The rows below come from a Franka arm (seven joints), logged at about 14 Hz.
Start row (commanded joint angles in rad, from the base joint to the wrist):
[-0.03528, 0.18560, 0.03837, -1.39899, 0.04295, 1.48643, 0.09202]
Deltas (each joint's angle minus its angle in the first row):
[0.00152, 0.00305, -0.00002, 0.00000, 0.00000, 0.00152, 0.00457]
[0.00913, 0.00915, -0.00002, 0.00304, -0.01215, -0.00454, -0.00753]
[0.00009, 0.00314, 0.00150, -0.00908, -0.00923, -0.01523, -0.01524]
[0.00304, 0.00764, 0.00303, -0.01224, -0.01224, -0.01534, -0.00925]
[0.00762, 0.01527, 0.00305, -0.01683, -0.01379, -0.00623, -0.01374]
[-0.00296, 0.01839, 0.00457, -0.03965, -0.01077, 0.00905, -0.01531]
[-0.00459, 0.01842, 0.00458, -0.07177, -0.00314, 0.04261, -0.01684]
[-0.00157, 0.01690, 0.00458, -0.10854, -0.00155, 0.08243, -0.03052]
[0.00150, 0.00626, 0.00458, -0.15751, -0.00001, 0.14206, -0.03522]
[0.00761, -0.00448, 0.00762, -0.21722, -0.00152, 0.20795, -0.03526]
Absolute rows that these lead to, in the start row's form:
[-0.03376, 0.18865, 0.03835, -1.39899, 0.04295, 1.48795, 0.09659]
[-0.02615, 0.19475, 0.03835, -1.39595, 0.03080, 1.48189, 0.08449]
[-0.03519, 0.18874, 0.03987, -1.40807, 0.03372, 1.47120, 0.07678]
[-0.03224, 0.19324, 0.04140, -1.41123, 0.03071, 1.47109, 0.08277]
[-0.02766, 0.20087, 0.04142, -1.41582, 0.02916, 1.48020, 0.07828]
[-0.03824, 0.20399, 0.04294, -1.43864, 0.03218, 1.49548, 0.07671]
[-0.03987, 0.20402, 0.04295, -1.47076, 0.03981, 1.52904, 0.07518]
[-0.03685, 0.20250, 0.04295, -1.50753, 0.04140, 1.56886, 0.06150]
[-0.03378, 0.19186, 0.04295, -1.55650, 0.04294, 1.62849, 0.05680]
[-0.02767, 0.18112, 0.04599, -1.61621, 0.04143, 1.69438, 0.05676]

